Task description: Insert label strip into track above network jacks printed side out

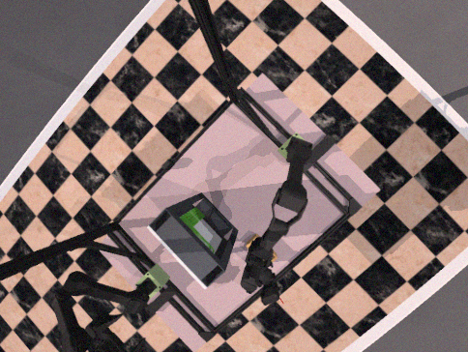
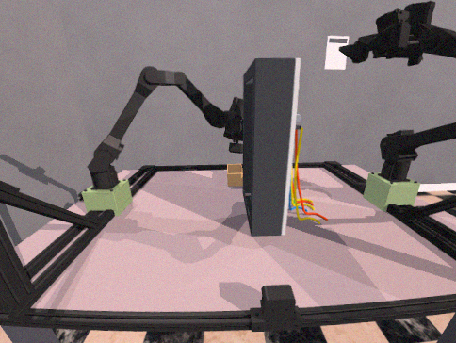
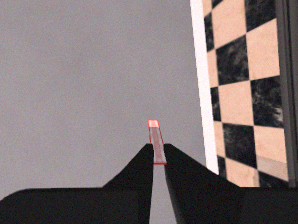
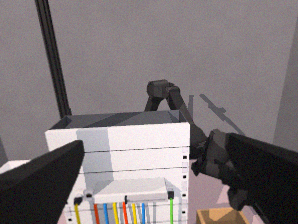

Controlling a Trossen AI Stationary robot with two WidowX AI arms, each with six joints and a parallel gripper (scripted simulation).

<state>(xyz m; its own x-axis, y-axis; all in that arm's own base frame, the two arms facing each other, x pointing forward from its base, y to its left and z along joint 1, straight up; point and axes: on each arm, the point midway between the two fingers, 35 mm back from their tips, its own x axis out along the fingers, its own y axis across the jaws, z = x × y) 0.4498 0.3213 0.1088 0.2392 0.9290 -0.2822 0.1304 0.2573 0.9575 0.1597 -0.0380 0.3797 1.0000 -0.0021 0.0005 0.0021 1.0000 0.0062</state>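
My left gripper is now 50 mm short of the label strip, 10 mm to the left of it and 20 mm above it. Round my left hand: rack panel: 350 mm behind, 80 mm to the right, 10 mm above.
Right now the label strip is 340 mm ahead of my right hand, 300 mm to the left of it and 300 mm below it. Also, from my right hand: rack panel: 270 mm below, 230 mm to the left, 60 mm behind.
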